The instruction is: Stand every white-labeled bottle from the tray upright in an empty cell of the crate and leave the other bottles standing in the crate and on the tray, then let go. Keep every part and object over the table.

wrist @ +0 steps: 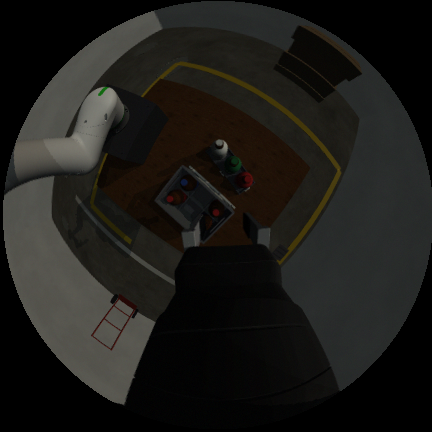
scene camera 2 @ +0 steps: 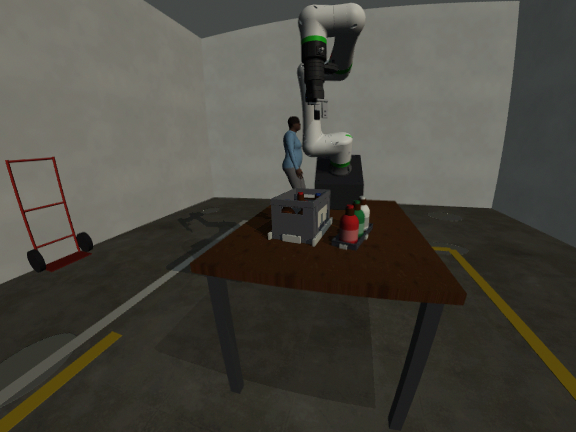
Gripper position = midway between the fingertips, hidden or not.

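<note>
The gripper (scene camera 2: 320, 118), (wrist: 223, 220) is visible to both the scene camera and the wrist camera.
</note>
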